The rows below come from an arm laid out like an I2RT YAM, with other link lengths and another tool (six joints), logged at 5 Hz.
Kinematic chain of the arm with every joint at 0, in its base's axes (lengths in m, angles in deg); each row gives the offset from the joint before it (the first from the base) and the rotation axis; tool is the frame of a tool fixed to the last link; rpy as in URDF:
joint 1: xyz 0 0 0.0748 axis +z
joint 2: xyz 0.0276 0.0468 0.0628 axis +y
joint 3: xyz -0.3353 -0.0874 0 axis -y
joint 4: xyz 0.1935 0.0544 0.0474 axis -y
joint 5: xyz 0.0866 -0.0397 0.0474 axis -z
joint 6: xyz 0.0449 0 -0.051 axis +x
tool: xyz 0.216 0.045 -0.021 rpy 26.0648 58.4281 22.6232
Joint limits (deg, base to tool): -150..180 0..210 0..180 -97..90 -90..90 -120..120
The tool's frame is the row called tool.
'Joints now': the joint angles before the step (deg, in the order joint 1, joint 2, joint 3, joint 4, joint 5, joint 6). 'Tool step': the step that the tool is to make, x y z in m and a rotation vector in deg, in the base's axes. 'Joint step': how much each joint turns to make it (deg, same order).
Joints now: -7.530, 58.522, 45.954, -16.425, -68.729, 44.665
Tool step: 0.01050, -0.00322, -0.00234, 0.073, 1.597, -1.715
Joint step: -0.044, 0.656, 0.001, 0.762, 1.529, 1.835
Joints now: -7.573, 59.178, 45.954, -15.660, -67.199, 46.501
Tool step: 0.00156, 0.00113, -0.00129, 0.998, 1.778, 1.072
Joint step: 0.042, 1.552, 0.002, 0.016, -1.269, 0.390
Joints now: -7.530, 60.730, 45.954, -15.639, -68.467, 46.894
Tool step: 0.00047, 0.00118, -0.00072, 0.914, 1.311, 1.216
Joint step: 0.000, 1.442, 0.001, 0.022, -1.420, 0.000
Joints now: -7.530, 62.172, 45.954, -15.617, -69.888, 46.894
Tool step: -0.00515, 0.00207, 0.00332, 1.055, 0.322, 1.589
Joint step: -0.001, 0.459, 0.000, 0.021, -1.881, 0.020
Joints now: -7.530, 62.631, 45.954, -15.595, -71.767, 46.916
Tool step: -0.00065, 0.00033, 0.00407, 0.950, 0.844, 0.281
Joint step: -0.002, 0.000, 0.001, 0.762, -0.679, 1.811
